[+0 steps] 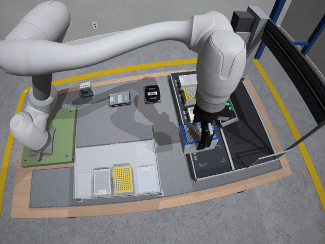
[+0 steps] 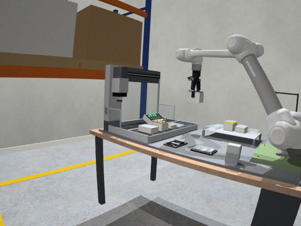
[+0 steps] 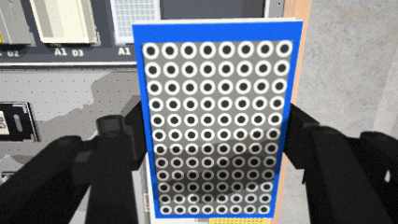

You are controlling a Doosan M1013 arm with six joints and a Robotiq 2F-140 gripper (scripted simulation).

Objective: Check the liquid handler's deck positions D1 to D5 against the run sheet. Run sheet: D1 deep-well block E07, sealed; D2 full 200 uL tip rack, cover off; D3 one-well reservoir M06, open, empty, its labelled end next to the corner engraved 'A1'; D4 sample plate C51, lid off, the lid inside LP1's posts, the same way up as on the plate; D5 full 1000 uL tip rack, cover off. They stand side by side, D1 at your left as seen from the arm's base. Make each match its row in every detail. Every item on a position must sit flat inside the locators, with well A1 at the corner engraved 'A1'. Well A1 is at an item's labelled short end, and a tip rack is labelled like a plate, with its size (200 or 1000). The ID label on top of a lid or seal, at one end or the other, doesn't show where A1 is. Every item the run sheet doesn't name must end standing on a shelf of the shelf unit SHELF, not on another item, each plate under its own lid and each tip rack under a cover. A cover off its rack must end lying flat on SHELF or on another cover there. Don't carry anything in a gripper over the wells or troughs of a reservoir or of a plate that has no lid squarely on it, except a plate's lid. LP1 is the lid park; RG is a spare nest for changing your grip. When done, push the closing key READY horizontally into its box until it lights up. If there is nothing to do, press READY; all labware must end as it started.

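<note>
My gripper is now 11 cm short of the sample plate, 12 cm to the right of it and 28 cm above it. Round my hand: blue 1000 uL tip rack: 1 cm behind, 1 cm to the right; cover: 34 cm behind, 7 cm to the right, 21 cm below; cream reservoir: 11 cm ahead, 25 cm to the left, 28 cm below.
</note>
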